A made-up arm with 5 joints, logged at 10 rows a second.
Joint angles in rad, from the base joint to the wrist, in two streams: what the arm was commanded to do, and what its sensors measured. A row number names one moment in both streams.
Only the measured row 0 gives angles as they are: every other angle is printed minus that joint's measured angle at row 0.
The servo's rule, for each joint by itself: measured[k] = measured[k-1] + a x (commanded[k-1-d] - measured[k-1]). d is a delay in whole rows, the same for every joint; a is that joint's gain. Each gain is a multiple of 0.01, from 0.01 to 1. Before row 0 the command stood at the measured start. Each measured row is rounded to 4 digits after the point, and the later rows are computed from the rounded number. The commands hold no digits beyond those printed.
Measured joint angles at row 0:
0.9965, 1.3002, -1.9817, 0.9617, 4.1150
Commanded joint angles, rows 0 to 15:
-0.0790, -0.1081, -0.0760, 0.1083, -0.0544
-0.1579, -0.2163, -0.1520, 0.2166, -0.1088
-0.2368, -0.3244, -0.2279, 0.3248, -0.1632
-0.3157, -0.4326, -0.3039, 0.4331, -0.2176
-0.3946, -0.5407, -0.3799, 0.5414, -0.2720
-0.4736, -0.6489, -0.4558, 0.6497, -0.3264
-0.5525, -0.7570, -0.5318, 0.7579, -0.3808
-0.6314, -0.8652, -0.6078, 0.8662, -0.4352
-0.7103, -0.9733, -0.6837, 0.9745, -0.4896
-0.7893, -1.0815, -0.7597, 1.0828, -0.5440
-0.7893, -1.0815, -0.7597, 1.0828, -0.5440
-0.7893, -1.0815, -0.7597, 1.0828, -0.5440
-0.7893, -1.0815, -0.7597, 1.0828, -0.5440
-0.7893, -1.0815, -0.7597, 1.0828, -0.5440
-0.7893, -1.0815, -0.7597, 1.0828, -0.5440
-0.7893, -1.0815, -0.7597, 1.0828, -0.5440
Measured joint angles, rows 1 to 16:
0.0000, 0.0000, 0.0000, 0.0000, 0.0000
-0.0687, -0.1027, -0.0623, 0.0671, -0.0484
-0.1463, -0.2106, -0.1359, 0.1598, -0.1022
-0.2250, -0.3187, -0.2113, 0.2621, -0.1565
-0.3039, -0.4269, -0.2872, 0.3681, -0.2109
-0.3828, -0.5350, -0.3632, 0.4755, -0.2653
-0.4618, -0.6432, -0.4391, 0.5835, -0.3197
-0.5407, -0.7513, -0.5151, 0.6916, -0.3741
-0.6196, -0.8595, -0.5911, 0.7999, -0.4285
-0.6985, -0.9676, -0.6670, 0.9082, -0.4829
-0.7775, -1.0758, -0.7430, 1.0165, -0.5373
-0.7878, -1.0812, -0.7567, 1.0576, -0.5433
-0.7891, -1.0815, -0.7592, 1.0732, -0.5439
-0.7893, -1.0815, -0.7596, 1.0792, -0.5440
-0.7893, -1.0815, -0.7597, 1.0814, -0.5440
-0.7893, -1.0815, -0.7597, 1.0823, -0.5440
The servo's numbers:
d 1
a 0.87 0.95 0.82 0.62 0.89

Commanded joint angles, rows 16 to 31:
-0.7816, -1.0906, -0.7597, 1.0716, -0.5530
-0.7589, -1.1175, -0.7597, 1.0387, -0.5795
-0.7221, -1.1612, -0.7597, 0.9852, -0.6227
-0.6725, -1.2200, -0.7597, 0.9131, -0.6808
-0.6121, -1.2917, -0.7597, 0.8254, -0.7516
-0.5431, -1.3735, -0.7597, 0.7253, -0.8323
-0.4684, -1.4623, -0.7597, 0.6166, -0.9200
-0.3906, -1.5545, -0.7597, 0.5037, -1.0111
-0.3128, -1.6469, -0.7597, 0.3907, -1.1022
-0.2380, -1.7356, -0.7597, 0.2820, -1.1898
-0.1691, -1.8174, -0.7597, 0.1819, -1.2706
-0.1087, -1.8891, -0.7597, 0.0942, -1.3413
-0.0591, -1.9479, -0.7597, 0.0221, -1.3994
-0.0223, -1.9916, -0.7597, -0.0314, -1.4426
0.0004, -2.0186, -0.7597, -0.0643, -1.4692
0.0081, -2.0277, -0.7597, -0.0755, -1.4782
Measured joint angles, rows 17 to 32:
-0.7893, -1.0815, -0.7597, 1.0826, -0.5440
-0.7826, -1.0901, -0.7597, 1.0758, -0.5520
-0.7620, -1.1161, -0.7597, 1.0528, -0.5765
-0.7273, -1.1589, -0.7597, 1.0109, -0.6176
-0.6796, -1.2169, -0.7597, 0.9503, -0.6738
-0.6209, -1.2880, -0.7597, 0.8729, -0.7430
-0.5532, -1.3692, -0.7597, 0.7814, -0.8225
-0.4794, -1.4576, -0.7597, 0.6792, -0.9093
-0.4021, -1.5497, -0.7597, 0.5704, -0.9999
-0.3244, -1.6420, -0.7597, 0.4590, -1.0909
-0.2492, -1.7309, -0.7597, 0.3493, -1.1789
-0.1795, -1.8131, -0.7597, 0.2455, -1.2605
-0.1179, -1.8853, -0.7597, 0.1517, -1.3324
-0.0667, -1.9448, -0.7597, 0.0713, -1.3920
-0.0281, -1.9893, -0.7597, 0.0076, -1.4370
-0.0033, -2.0171, -0.7597, -0.0370, -1.4657

